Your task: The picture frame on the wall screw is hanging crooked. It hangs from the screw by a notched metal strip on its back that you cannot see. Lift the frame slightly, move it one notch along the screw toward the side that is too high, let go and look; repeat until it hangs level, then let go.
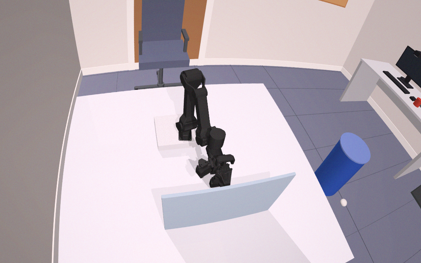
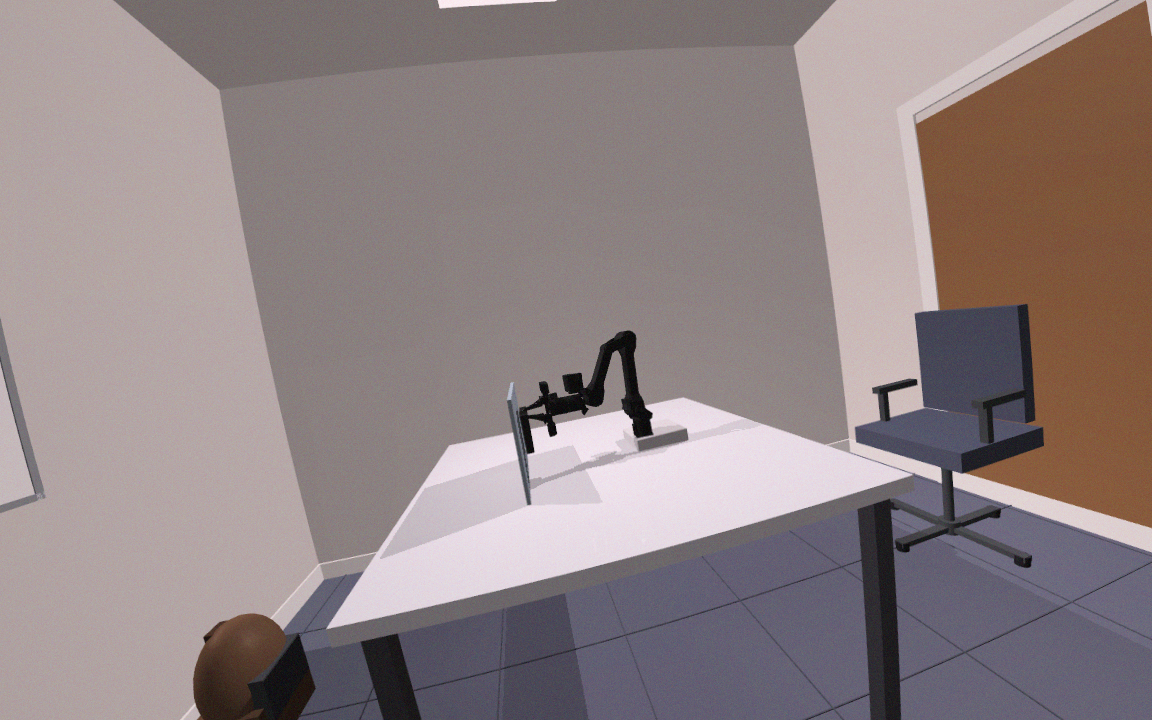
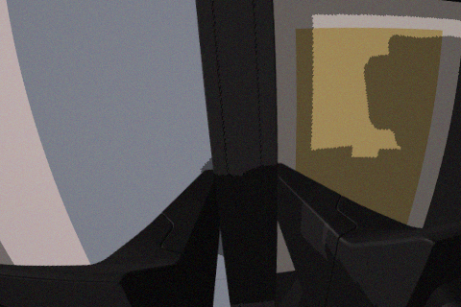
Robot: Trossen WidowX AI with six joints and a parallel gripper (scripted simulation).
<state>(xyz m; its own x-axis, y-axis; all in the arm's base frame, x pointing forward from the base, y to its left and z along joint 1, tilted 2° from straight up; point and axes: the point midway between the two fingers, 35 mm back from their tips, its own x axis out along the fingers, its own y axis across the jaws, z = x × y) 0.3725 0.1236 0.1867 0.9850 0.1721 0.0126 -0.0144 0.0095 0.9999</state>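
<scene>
My gripper tip is 10 mm short of the picture frame and 50 mm above it. Also, from my gripper tip: wall panel (20 mm ahead, 70 mm below).
</scene>
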